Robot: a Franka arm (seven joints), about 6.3 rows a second.
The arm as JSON. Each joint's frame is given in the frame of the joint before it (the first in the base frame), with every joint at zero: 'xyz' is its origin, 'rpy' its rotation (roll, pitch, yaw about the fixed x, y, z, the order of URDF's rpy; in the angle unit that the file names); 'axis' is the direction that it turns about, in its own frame. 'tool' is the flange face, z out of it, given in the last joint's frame.
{
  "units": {
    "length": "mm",
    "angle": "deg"
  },
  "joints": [
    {
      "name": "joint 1",
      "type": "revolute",
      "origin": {
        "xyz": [
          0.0,
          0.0,
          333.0
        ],
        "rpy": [
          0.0,
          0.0,
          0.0
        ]
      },
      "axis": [
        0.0,
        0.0,
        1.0
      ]
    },
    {
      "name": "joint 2",
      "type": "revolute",
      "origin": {
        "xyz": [
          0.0,
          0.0,
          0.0
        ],
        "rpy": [
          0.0,
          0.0,
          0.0
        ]
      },
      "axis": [
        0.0,
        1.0,
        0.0
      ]
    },
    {
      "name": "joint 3",
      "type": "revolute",
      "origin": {
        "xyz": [
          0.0,
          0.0,
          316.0
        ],
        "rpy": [
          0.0,
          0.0,
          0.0
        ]
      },
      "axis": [
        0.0,
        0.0,
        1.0
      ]
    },
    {
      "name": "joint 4",
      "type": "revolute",
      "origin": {
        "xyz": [
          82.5,
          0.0,
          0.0
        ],
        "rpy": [
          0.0,
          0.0,
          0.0
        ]
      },
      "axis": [
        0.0,
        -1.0,
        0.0
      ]
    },
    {
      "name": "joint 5",
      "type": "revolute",
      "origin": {
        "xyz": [
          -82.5,
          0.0,
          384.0
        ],
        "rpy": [
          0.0,
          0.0,
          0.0
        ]
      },
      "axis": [
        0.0,
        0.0,
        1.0
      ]
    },
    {
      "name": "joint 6",
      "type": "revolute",
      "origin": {
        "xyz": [
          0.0,
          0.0,
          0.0
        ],
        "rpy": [
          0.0,
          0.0,
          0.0
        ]
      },
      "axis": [
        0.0,
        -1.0,
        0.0
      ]
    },
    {
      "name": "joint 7",
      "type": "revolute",
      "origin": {
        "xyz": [
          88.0,
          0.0,
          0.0
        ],
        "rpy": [
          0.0,
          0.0,
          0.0
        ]
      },
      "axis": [
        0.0,
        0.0,
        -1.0
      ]
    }
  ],
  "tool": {
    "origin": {
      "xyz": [
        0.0,
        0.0,
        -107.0
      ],
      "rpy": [
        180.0,
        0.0,
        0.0
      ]
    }
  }
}
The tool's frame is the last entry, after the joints.
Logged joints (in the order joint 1, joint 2, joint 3, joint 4, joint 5, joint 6, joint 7), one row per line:
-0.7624, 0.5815, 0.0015, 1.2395, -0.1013, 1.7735, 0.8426
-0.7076, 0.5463, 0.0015, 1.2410, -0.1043, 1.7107, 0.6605
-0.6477, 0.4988, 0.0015, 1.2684, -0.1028, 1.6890, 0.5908
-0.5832, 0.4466, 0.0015, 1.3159, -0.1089, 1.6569, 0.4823
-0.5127, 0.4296, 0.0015, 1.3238, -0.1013, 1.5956, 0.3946
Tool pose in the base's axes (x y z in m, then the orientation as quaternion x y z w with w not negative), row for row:
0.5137, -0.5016, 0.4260, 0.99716, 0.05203, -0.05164, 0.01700
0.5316, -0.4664, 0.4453, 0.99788, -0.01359, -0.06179, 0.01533
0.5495, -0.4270, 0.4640, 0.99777, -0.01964, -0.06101, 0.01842
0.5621, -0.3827, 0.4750, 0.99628, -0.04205, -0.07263, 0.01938
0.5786, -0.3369, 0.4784, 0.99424, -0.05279, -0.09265, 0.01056
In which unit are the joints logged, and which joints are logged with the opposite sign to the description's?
The joints are logged in radians. Opposite sign: joint 4, joint 7.
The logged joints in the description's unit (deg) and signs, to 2 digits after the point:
-43.68, 33.32, 0.09, -71.02, -5.80, 101.61, -48.28
-40.54, 31.30, 0.09, -71.10, -5.98, 98.02, -37.84
-37.11, 28.58, 0.09, -72.67, -5.89, 96.77, -33.85
-33.41, 25.59, 0.09, -75.40, -6.24, 94.93, -27.63
-29.38, 24.61, 0.09, -75.85, -5.80, 91.42, -22.61

